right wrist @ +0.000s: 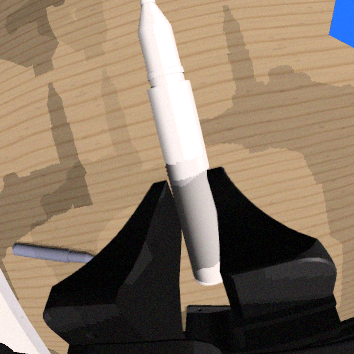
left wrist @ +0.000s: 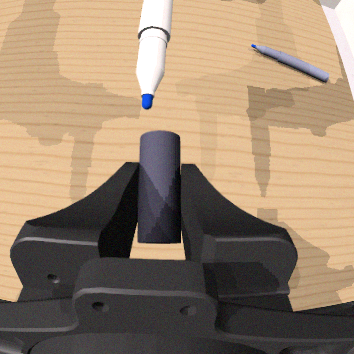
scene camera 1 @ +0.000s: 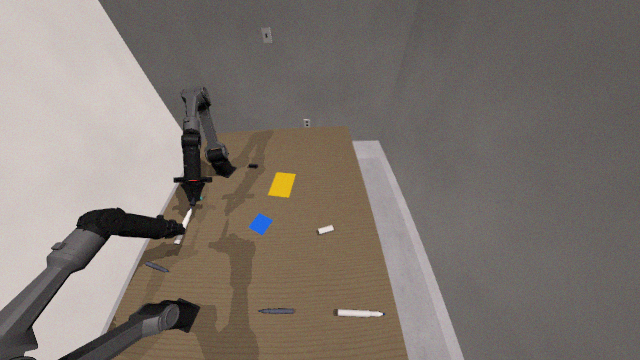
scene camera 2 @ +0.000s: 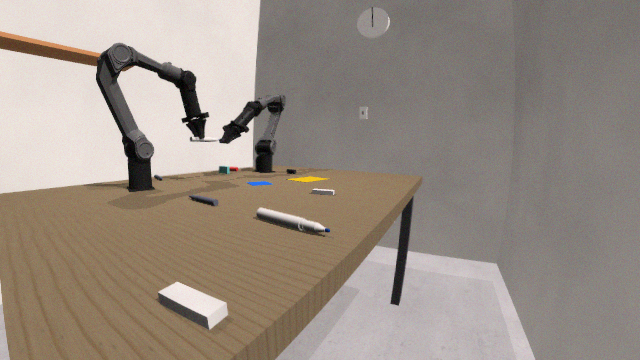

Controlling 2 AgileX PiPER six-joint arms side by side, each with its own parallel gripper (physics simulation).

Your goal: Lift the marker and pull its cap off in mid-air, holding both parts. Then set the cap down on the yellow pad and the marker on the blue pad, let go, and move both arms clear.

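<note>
The white marker (scene camera 1: 187, 218) (scene camera 2: 210, 139) (left wrist: 154, 55) (right wrist: 180, 140) is held above the table, its blue tip bare in the left wrist view. My right gripper (scene camera 1: 182, 229) (right wrist: 192, 193) is shut on its body. The dark cap (left wrist: 159, 190) is off the marker, a small gap from the tip. My left gripper (scene camera 1: 193, 202) (left wrist: 159, 181) is shut on the cap. The blue pad (scene camera 1: 260, 224) (scene camera 2: 259, 183) (right wrist: 345, 22) and the yellow pad (scene camera 1: 282, 185) (scene camera 2: 308, 179) lie flat on the table.
Elsewhere on the table (scene camera 1: 310, 270) lie a second white marker (scene camera 1: 357, 313) (scene camera 2: 290, 220), dark pens (scene camera 1: 276, 311) (scene camera 1: 157, 266), a white block (scene camera 1: 325, 229), another white block (scene camera 2: 192, 304), a black piece (scene camera 1: 253, 165), a teal block (scene camera 2: 224, 170) and a red piece (scene camera 2: 233, 169).
</note>
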